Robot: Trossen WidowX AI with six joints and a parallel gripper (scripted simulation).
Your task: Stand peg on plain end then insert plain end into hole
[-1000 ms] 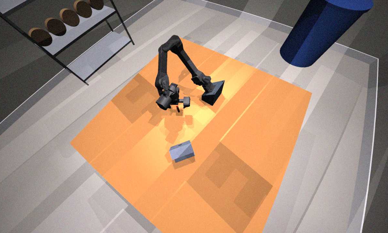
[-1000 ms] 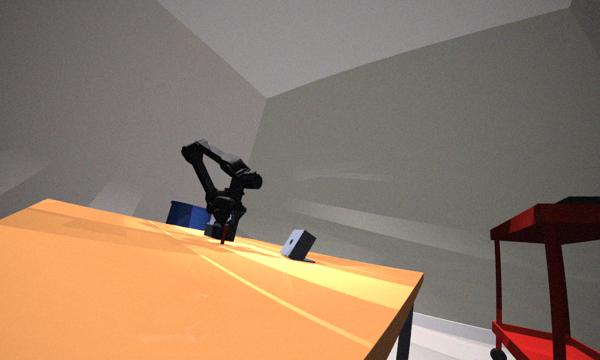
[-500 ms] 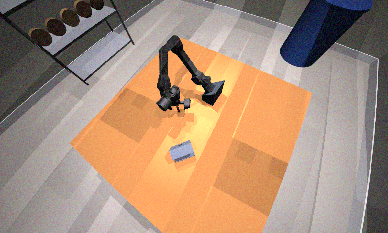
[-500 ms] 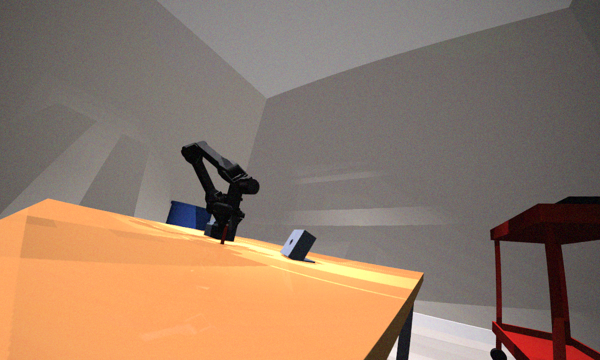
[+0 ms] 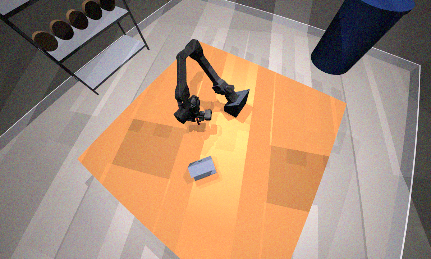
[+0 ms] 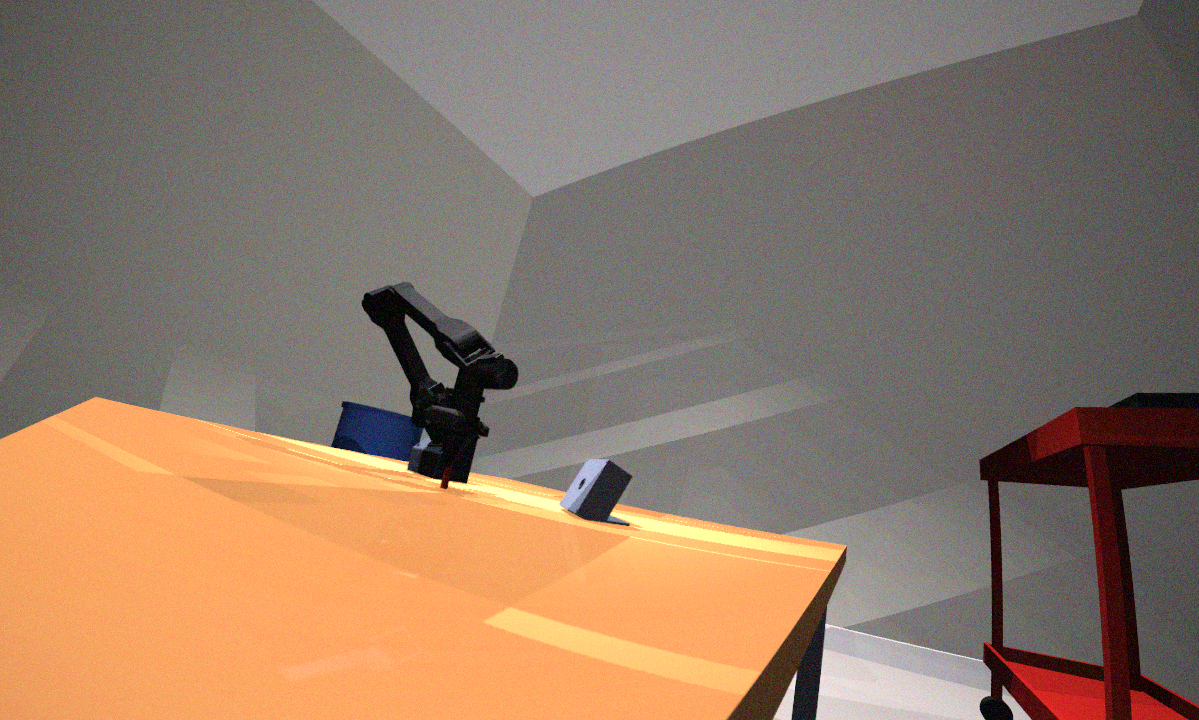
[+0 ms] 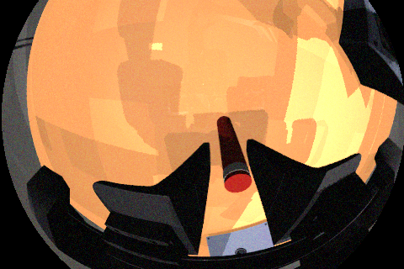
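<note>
The sloped grey-blue panel lies 230 mm ahead of my gripper tip, 160 mm to the left of it and 10 mm above it. Round my gripper tip: red peg (20 mm above).
</note>
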